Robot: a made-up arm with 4 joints.
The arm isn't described. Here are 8 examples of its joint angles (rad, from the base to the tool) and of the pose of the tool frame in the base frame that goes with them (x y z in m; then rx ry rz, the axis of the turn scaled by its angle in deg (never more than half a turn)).
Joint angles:
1: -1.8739 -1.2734 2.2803 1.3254
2: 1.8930 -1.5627 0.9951 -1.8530
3: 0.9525 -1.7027 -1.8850 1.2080
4: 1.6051 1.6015 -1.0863 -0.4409
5: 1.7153 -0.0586 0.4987 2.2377
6: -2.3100 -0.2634 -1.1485 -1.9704
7: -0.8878 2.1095 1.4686 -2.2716
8: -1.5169 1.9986 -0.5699 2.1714
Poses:
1: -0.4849 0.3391 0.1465 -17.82 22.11 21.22
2: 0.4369 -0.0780 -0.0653 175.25 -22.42 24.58
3: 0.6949 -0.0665 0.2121 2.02 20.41 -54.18
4: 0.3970 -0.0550 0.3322 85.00 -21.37 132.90
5: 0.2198 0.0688 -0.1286 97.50 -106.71 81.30
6: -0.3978 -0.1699 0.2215 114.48 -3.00 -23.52
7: -0.2009 -0.6865 0.4778 53.84 -16.11 -115.64
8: -0.1394 -0.2104 0.0379 54.88 118.08 -45.37
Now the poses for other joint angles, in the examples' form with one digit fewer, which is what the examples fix.
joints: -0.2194 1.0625 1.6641 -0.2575
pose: 0.479 -0.447 0.114 -82.1 -26.7 -69.8
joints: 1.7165 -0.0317 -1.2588 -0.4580
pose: 0.387 0.425 0.377 32.7 81.0 97.0
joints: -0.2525 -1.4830 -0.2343 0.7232
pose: 0.242 -0.258 0.176 11.7 42.5 -26.0
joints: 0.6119 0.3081 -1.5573 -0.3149
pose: 0.532 -0.299 0.408 84.1 26.9 55.4
